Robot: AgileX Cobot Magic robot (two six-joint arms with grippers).
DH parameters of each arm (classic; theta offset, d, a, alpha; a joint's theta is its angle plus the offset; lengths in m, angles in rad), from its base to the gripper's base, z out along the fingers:
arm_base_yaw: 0 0.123 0 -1.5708
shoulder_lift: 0.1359 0 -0.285 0
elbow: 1.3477 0 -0.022 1.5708
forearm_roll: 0 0.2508 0 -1.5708
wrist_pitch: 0 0 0.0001 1.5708
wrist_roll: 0 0.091 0 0
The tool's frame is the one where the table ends.
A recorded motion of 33 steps. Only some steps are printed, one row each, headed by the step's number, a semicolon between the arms.
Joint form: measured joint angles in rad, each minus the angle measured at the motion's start. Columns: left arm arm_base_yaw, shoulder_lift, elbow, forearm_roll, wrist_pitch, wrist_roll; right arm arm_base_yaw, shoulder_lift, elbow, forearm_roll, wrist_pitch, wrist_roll.
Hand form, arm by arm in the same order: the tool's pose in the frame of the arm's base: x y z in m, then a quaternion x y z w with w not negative. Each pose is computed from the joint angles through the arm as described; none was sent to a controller.
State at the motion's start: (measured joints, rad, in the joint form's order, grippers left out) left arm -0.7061 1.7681 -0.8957 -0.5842 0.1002 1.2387; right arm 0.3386 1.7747 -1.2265 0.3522 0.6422 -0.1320
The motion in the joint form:
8: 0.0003 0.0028 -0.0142 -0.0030 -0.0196 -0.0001; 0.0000 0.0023 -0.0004 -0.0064 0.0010 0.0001
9: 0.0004 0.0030 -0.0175 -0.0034 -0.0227 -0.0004; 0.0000 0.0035 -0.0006 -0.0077 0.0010 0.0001
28: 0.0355 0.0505 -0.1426 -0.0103 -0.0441 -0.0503; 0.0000 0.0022 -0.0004 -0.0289 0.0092 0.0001
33: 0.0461 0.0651 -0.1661 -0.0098 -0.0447 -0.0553; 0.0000 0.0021 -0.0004 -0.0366 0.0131 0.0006
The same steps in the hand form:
8: 0.2632 -0.2297 0.1647 0.59296 0.72157 -0.03027 0.35611; 0.3447 0.1410 0.2207 -0.11627 0.95790 0.15480 0.21199
9: 0.2640 -0.2302 0.1656 0.59181 0.72121 -0.02966 0.35879; 0.3449 0.1410 0.2203 -0.11666 0.95804 0.15421 0.21159
28: 0.2965 -0.2389 0.1826 0.54597 0.73399 -0.02969 0.40285; 0.3442 0.1398 0.2200 -0.12432 0.95879 0.14640 0.20938
33: 0.3036 -0.2392 0.1835 0.53929 0.73656 -0.02842 0.40723; 0.3440 0.1394 0.2198 -0.12691 0.95919 0.14356 0.20795

